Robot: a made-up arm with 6 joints.
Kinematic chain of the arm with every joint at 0, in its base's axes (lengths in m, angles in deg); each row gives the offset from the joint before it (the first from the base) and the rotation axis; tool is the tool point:
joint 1: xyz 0 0 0.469 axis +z
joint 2: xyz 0 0 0 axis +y
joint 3: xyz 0 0 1.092 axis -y
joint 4: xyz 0 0 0 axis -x
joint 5: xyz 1.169 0 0 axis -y
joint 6: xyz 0 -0.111 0 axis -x
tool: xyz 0 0 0
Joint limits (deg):
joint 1: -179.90..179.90
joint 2: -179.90..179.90
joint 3: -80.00..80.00
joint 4: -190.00..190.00
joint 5: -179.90..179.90
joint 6: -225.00..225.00
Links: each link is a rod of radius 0.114 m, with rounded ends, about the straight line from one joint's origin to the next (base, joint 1, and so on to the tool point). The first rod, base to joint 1, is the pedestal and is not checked.
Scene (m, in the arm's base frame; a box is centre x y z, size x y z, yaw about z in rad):
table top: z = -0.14
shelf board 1: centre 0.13 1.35 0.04 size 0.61 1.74 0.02 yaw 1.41
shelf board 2: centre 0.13 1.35 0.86 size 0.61 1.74 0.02 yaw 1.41
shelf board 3: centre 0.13 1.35 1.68 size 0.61 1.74 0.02 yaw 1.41
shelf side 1: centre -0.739 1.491 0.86 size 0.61 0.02 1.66 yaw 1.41
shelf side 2: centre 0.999 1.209 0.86 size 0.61 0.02 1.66 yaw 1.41
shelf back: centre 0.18 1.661 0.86 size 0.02 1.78 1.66 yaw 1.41
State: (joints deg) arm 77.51 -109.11 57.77 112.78 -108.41 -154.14
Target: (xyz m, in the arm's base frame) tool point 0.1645 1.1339 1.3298
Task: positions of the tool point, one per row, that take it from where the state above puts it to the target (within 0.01 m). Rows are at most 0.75 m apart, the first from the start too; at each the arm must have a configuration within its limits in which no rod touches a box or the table.
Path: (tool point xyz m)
1: -0.4840 -2.0037 0.9894
2: -0.4014 -1.6398 1.5804
3: -0.2853 -1.1120 1.9695
4: -0.1574 -0.5170 2.1148
5: -0.0397 0.0429 2.0199
6: 0.0494 0.4781 1.7317
7: 0.0988 0.7290 1.3297
8: 0.1325 0.9275 1.3511
9: 0.1644 1.1339 1.3299

